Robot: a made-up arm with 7 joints. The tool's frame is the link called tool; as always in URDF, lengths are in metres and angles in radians. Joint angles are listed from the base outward.
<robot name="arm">
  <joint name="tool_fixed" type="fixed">
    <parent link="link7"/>
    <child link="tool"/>
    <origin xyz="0 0 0"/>
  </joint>
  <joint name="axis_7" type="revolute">
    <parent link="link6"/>
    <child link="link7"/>
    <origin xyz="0.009 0.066 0.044" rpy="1.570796 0 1.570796"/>
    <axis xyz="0 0 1"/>
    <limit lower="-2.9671" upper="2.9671"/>
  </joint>
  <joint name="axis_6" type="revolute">
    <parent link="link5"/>
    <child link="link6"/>
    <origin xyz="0 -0.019 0.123" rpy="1.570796 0 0"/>
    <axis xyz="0 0 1"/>
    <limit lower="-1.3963" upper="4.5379"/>
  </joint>
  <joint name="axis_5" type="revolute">
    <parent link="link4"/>
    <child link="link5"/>
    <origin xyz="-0.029 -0.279 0.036" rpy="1.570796 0 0"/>
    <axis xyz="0 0 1"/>
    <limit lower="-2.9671" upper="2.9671"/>
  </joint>
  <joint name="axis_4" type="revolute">
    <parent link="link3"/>
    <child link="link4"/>
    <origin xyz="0.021 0.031 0.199" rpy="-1.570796 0 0"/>
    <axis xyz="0 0 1"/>
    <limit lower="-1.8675" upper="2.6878"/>
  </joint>
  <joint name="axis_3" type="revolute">
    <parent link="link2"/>
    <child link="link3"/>
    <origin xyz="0 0.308 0.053" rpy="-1.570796 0 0"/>
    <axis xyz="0 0 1"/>
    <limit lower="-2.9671" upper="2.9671"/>
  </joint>
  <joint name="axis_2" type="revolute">
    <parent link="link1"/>
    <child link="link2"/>
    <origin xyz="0 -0.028 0.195" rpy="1.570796 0 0"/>
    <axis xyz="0 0 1"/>
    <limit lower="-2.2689" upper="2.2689"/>
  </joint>
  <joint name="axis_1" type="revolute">
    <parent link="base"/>
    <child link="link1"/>
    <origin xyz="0 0 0.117"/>
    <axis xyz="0 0 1"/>
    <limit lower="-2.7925" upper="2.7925"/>
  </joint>
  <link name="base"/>
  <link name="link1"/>
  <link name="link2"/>
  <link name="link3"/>
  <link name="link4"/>
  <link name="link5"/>
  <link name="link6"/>
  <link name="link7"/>
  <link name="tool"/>
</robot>
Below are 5 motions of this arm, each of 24 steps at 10 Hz.
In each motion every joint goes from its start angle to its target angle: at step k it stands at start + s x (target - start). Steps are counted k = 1, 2, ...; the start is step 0. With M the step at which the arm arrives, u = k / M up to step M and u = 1 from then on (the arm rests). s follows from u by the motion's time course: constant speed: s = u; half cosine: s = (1 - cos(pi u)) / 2; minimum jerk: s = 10 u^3 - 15 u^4 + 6 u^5.
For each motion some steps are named. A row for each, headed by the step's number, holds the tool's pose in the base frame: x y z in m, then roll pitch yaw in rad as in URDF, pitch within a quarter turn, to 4 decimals.
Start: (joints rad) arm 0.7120 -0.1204 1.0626 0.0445 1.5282 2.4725 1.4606
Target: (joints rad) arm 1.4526 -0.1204 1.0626 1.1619 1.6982 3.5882 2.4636
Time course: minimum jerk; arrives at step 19
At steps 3, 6, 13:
3: 0.0946 0.0836 1.1605 1.0296 0.2089 1.7298
6: 0.0531 0.1435 1.1356 1.2217 0.2387 1.9569
13: -0.1838 0.2167 0.9709 1.8999 0.3345 2.3254

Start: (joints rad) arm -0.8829 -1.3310 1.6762 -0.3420 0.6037 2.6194 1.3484
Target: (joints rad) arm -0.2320 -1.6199 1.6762 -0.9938 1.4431 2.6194 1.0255
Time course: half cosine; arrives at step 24
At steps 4, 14, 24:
4: 0.3822 -0.7413 0.4708 2.5991 0.8654 0.4752
14: 0.5525 -0.6087 0.3379 2.8221 0.4927 0.7860
24: 0.6230 -0.4943 0.2681 2.8454 0.3028 0.8788

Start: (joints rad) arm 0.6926 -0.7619 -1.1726 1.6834 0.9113 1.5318 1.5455
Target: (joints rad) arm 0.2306 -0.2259 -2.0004 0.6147 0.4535 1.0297 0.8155
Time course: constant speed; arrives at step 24
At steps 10, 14, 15, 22, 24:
10: 0.5434 -0.2671 0.8939 -1.5583 -0.1724 -2.3842
14: 0.4434 -0.3015 1.0115 -1.3988 -0.3296 -2.5652
15: 0.4155 -0.3057 1.0380 -1.3581 -0.3674 -2.6235
22: 0.2119 -0.2838 1.1830 -1.0575 -0.5856 3.1165
24: 0.1578 -0.2628 1.2111 -0.9697 -0.6279 2.9248

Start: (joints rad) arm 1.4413 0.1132 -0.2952 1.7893 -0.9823 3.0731 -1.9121
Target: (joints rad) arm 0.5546 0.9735 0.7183 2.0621 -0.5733 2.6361 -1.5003
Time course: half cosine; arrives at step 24
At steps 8, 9, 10, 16, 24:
8: 0.1168 0.1621 0.9038 -0.1663 0.8592 2.3343
9: 0.0932 0.1370 0.9071 -0.1609 0.8512 2.3398
10: 0.0657 0.1126 0.9084 -0.1567 0.8482 2.3440
16: -0.1428 0.0302 0.8580 -0.1156 0.9452 2.3405
24: -0.2784 0.0534 0.7660 -0.0159 1.0933 2.3289

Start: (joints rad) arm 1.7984 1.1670 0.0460 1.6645 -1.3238 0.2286 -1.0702
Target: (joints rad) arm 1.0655 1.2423 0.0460 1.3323 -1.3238 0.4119 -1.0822
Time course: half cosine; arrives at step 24
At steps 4, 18, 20, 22, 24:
4: 0.0585 -0.3248 0.9843 1.4254 -0.0278 2.1003
18: -0.1992 -0.4540 0.9726 1.1664 -0.2975 1.6201
20: -0.2333 -0.4564 0.9685 1.1372 -0.3231 1.5737
22: -0.2552 -0.4566 0.9657 1.1185 -0.3390 1.5446
24: -0.2627 -0.4564 0.9647 1.1120 -0.3444 1.5348

